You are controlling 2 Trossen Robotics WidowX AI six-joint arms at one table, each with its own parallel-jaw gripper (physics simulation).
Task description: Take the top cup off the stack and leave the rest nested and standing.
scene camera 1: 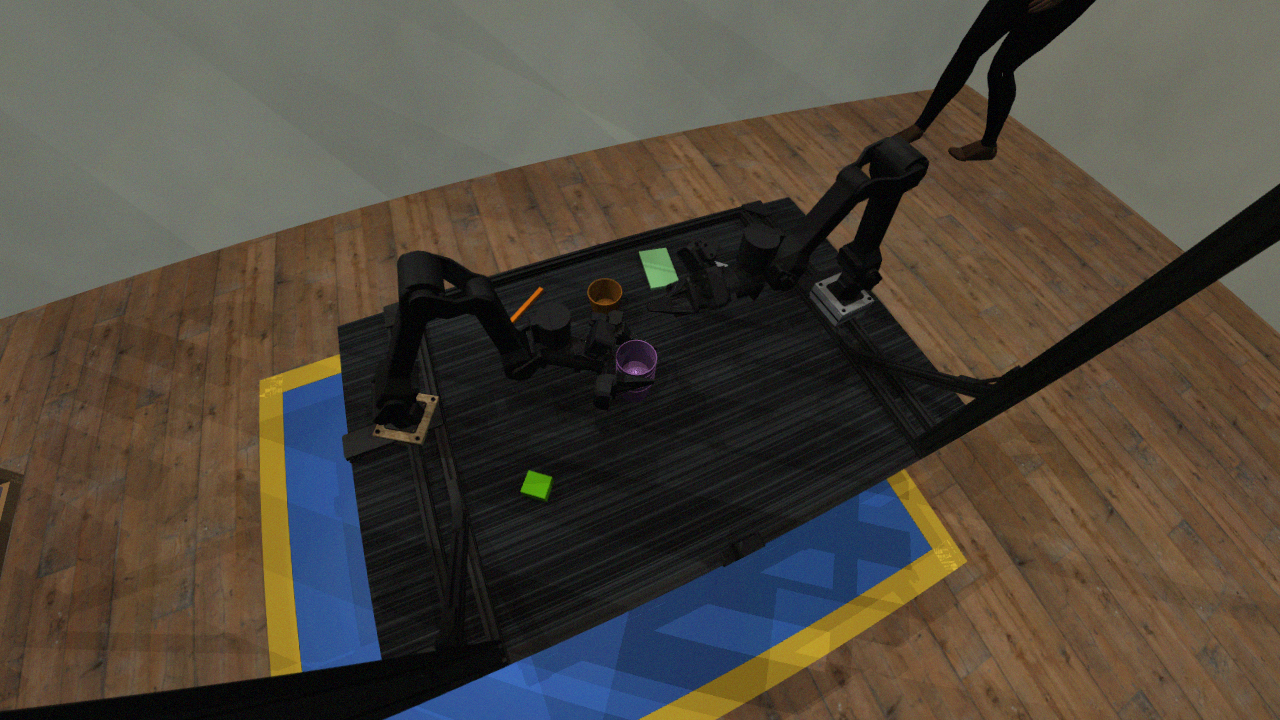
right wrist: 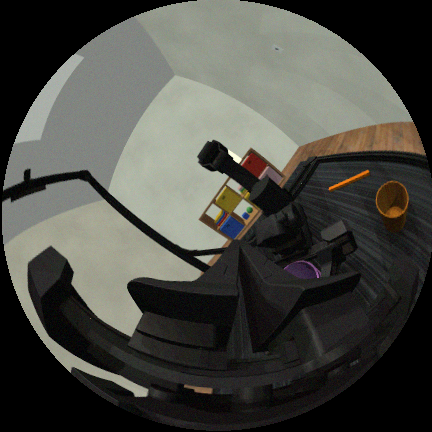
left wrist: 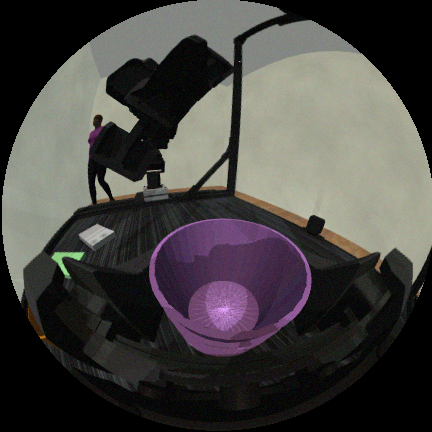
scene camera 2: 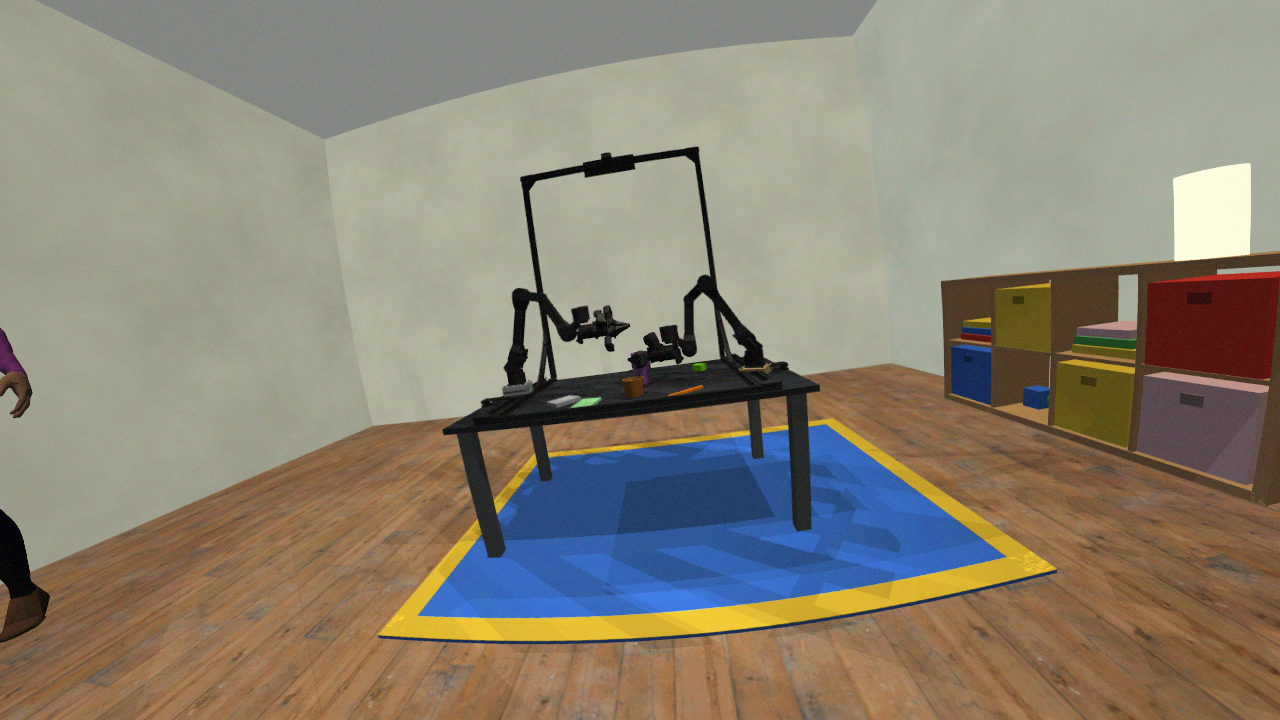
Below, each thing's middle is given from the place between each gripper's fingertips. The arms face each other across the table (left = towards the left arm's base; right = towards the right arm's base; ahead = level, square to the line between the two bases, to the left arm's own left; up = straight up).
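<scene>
The orange cup (right wrist: 391, 199) is 20 cm ahead of my right hand, 2 cm to the left of it and 21 cm below it. Relative to my left hand, the orange cup is 8 cm below, 23 cm ahead and 3 cm to the left.
</scene>
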